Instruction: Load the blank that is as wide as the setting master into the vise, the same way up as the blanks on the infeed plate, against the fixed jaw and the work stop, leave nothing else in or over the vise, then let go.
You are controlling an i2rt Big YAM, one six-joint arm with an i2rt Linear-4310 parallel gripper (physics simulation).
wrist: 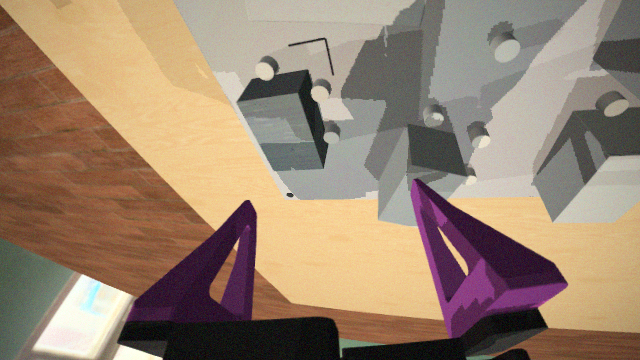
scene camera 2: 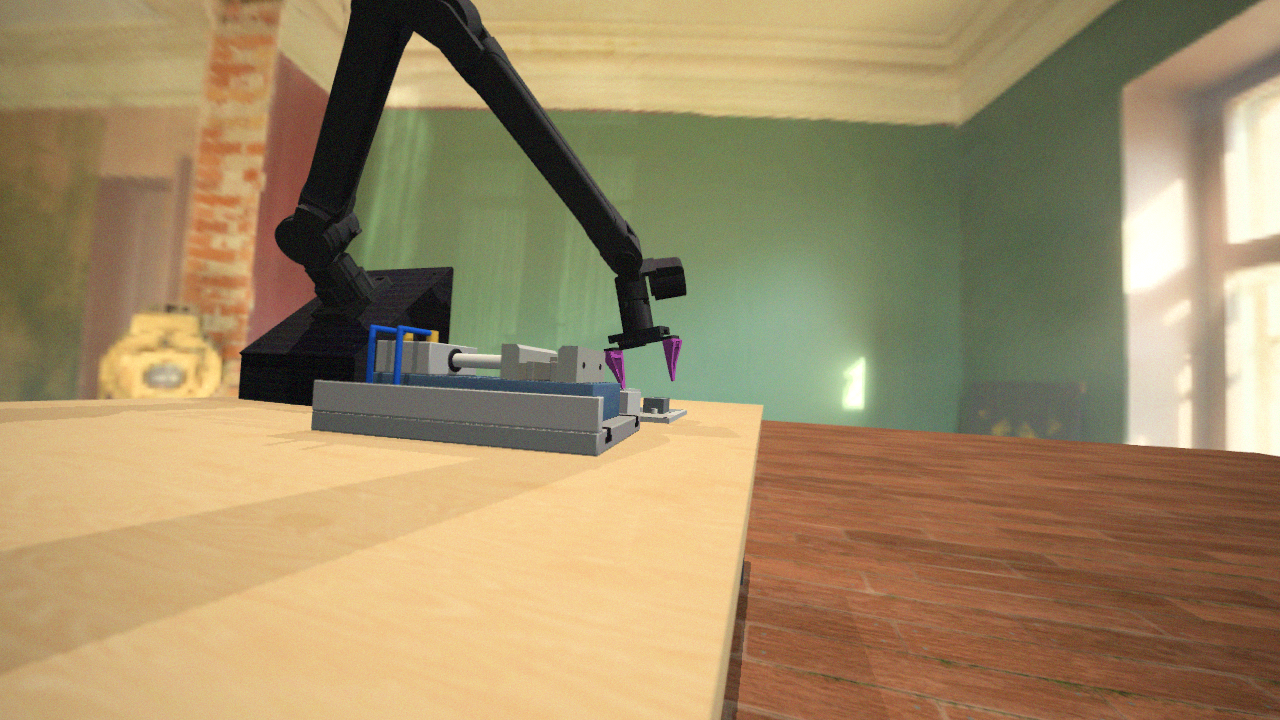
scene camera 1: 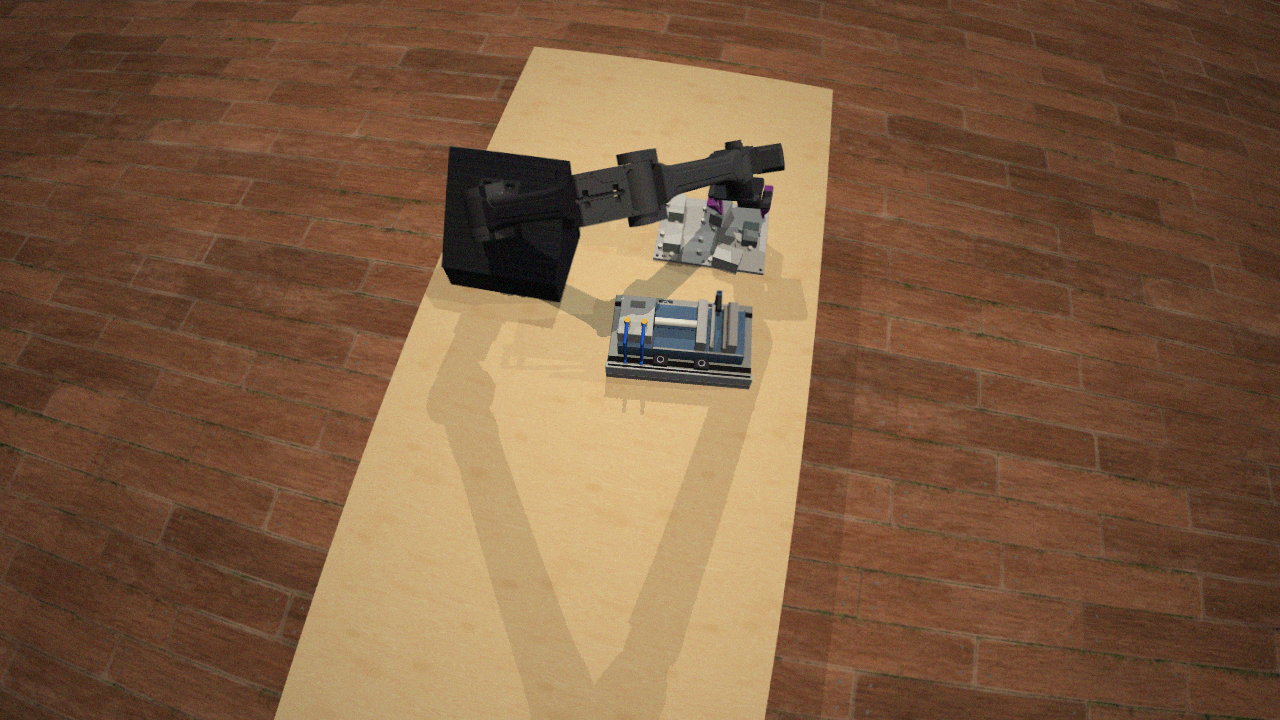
Labels:
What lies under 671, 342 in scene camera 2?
My gripper.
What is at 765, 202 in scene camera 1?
My gripper.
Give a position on a grey infeed plate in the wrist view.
385, 76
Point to a dark block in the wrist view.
286, 122

